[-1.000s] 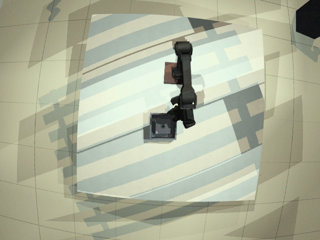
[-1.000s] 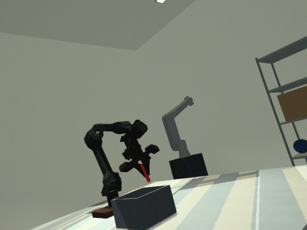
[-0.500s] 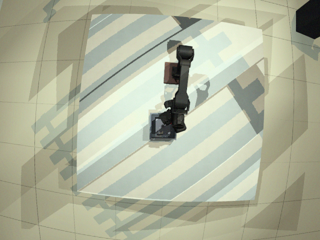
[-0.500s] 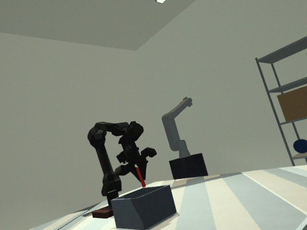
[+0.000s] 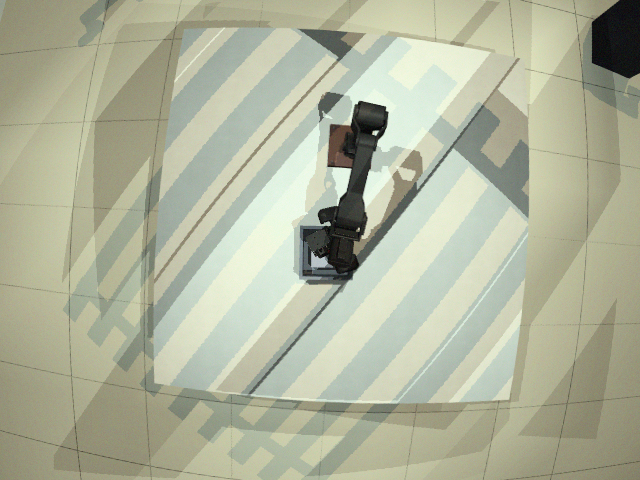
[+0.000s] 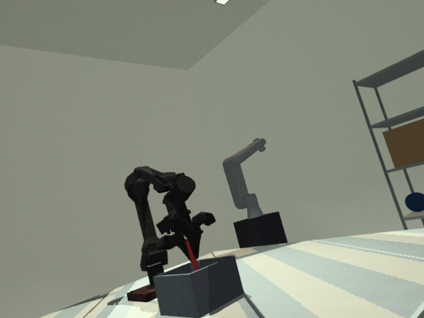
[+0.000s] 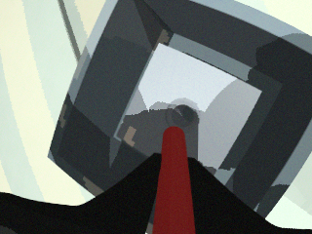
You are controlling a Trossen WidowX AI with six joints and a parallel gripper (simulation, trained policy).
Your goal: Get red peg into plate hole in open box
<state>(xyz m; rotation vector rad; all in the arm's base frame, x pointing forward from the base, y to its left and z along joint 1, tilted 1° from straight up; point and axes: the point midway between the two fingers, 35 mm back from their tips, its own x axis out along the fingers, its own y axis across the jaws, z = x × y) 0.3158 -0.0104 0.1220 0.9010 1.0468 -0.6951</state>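
Now: gripper tip 2 cm below the red peg. Also, from my gripper tip: plate (6 cm below, 2 cm to the right, 2 cm ahead); then dark grey box (8 cm below, 2 cm to the right, 2 cm ahead).
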